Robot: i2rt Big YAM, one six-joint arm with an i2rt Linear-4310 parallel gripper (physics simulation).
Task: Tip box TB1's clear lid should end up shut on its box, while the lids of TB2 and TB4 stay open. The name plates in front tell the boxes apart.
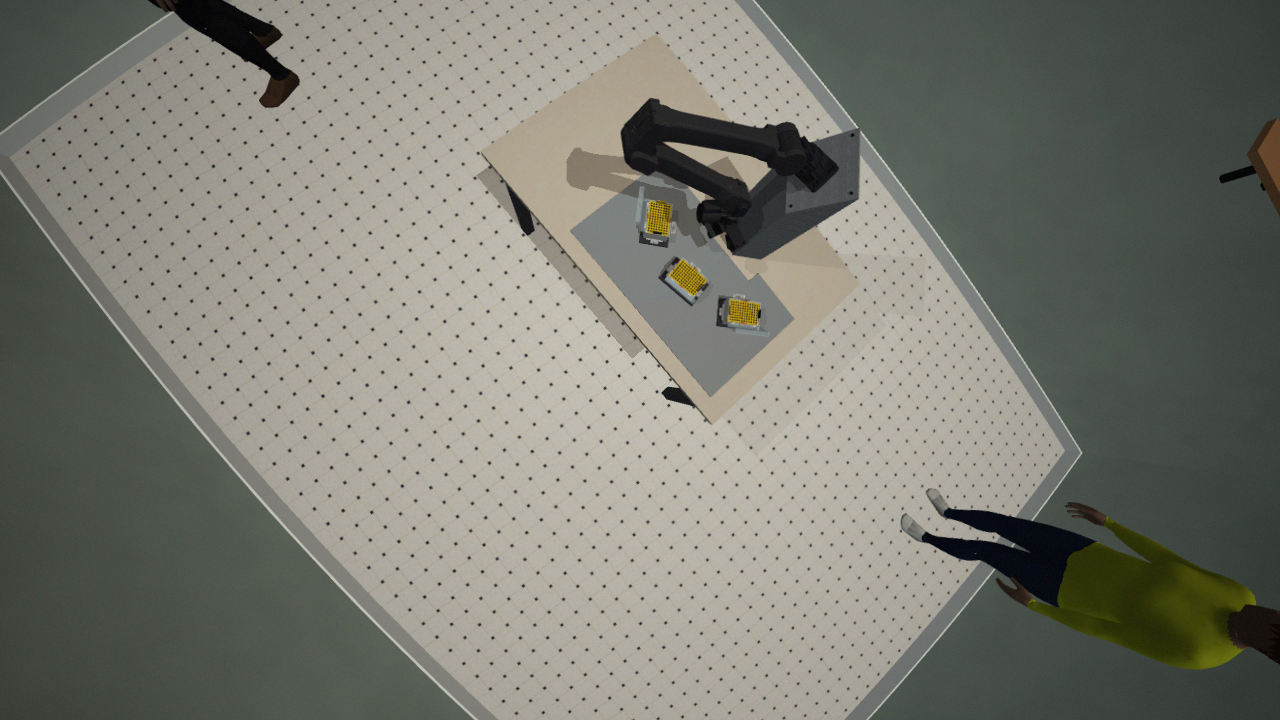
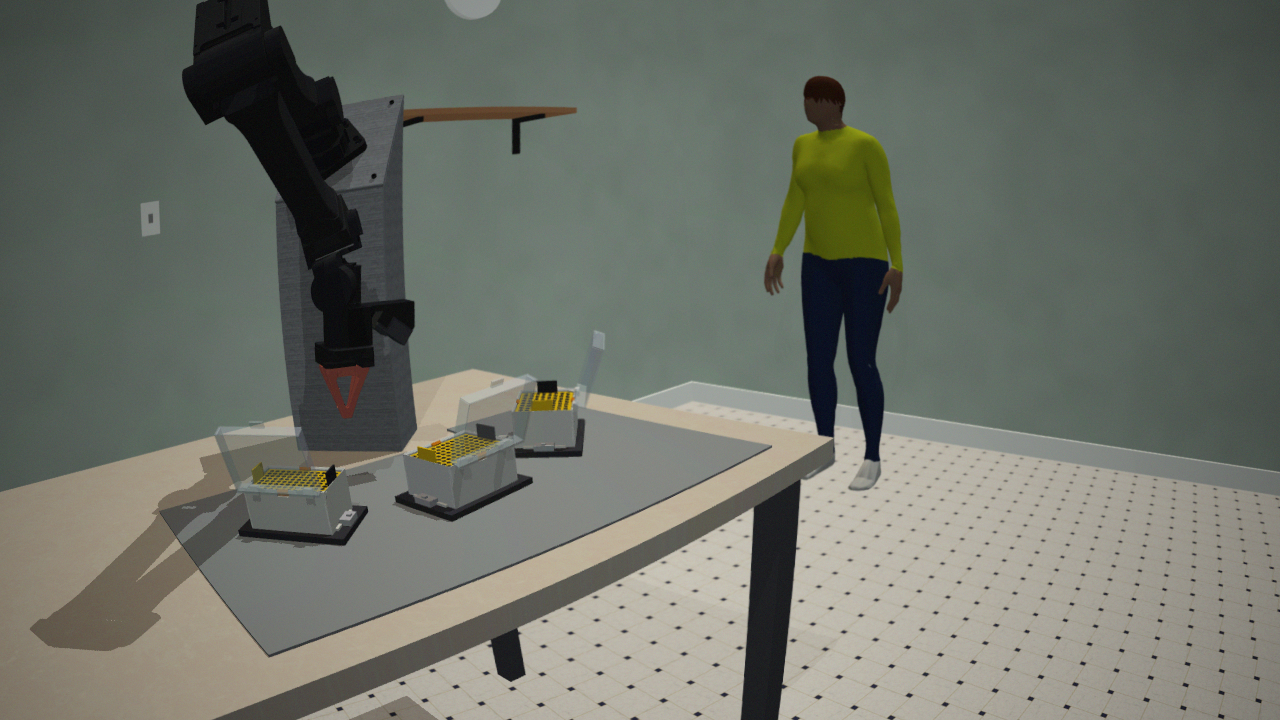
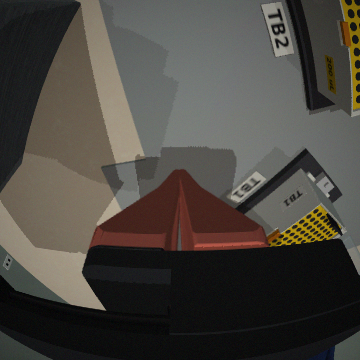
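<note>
Box TB1 (image 1: 659, 217) (image 2: 288, 513) (image 3: 295, 202) holds yellow tips. Its clear lid (image 1: 640, 207) (image 2: 255, 452) stands open, tilted up from its rear edge. Box TB2 (image 1: 686, 278) (image 2: 483, 481) (image 3: 322, 45) is in the middle, with its clear lid (image 2: 490, 402) raised. The third box, TB4 (image 1: 743, 312) (image 2: 550, 431), has its lid (image 1: 750, 333) (image 2: 591, 367) open; its plate cannot be read. My gripper (image 2: 347, 413) (image 3: 179, 178) is shut and empty. It hangs above the mat's base-side edge, beside TB1's name plate (image 3: 247, 187), touching no box.
The grey mat (image 1: 707, 367) (image 2: 358, 591) (image 3: 215, 100) lies on the wooden table (image 1: 537, 143) (image 2: 626, 546). The grey pedestal (image 1: 827, 174) (image 2: 386, 268) stands close behind the gripper. A person in yellow (image 1: 1154, 595) (image 2: 844, 197) stands away from the table; another person's legs (image 1: 241, 40) show.
</note>
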